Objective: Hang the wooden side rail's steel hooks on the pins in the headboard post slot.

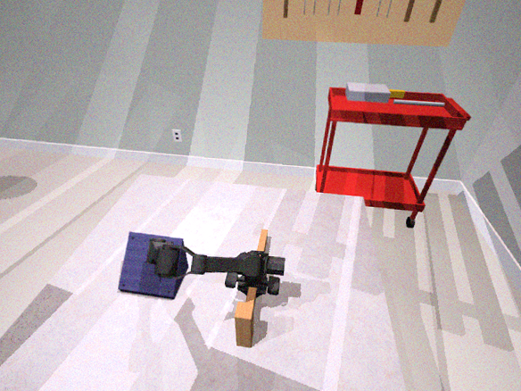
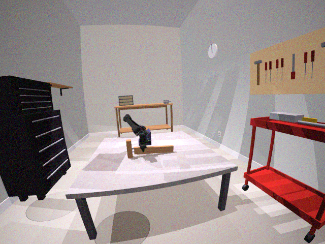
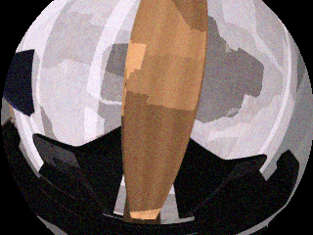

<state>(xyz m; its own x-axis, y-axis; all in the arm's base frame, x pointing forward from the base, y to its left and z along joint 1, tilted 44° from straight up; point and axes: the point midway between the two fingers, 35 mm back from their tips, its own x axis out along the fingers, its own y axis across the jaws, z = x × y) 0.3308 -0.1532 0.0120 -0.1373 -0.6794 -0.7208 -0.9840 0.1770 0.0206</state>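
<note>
The headboard post lies 2 cm behind my gripper tip, 13 cm to the right of it and 4 cm above it.
</note>
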